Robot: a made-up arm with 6 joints.
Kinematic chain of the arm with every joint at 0, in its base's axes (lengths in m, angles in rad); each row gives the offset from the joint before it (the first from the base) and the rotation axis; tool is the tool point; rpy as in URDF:
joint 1: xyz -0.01 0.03 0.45 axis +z
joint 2: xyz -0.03 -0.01 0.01 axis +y
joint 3: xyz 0.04 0 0.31 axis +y
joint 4: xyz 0.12 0 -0.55 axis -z
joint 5: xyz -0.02 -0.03 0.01 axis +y
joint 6: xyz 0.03 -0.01 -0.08 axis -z
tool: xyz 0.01 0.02 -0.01 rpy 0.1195 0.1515 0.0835
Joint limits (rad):
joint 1: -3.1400..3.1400
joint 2: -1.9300..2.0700
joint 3: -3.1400..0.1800
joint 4: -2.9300..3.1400
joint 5: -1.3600..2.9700
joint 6: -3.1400..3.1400
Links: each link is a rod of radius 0.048 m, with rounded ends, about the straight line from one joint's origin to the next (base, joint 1, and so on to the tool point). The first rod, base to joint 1, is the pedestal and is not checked.
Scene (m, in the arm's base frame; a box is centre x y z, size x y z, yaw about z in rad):
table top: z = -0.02
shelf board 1: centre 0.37 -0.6 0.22 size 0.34 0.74 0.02 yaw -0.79
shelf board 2: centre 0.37 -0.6 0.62 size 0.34 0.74 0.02 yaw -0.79
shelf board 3: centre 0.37 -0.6 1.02 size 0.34 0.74 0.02 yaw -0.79
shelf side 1: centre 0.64 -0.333 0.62 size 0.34 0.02 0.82 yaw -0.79
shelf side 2: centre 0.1 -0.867 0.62 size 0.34 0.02 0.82 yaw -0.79
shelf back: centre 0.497 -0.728 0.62 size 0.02 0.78 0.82 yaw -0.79
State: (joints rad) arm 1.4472 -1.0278 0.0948 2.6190 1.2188 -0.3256
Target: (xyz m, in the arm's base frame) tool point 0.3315 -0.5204 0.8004
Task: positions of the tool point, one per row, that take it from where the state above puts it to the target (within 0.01 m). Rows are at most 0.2 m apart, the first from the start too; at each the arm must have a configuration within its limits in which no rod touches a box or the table.
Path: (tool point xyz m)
1: 0.0692 0.3558 0.5062
2: 0.1551 0.3236 0.5615
3: 0.2250 0.2651 0.6151
4: 0.2708 0.1883 0.6661
5: 0.2886 0.1036 0.7140
6: 0.2785 0.0217 0.7580
7: 0.3417 -0.0782 0.8044
8: 0.3807 -0.2100 0.8281
9: 0.3803 -0.3630 0.8269
10: 0.3315 -0.5204 0.8004

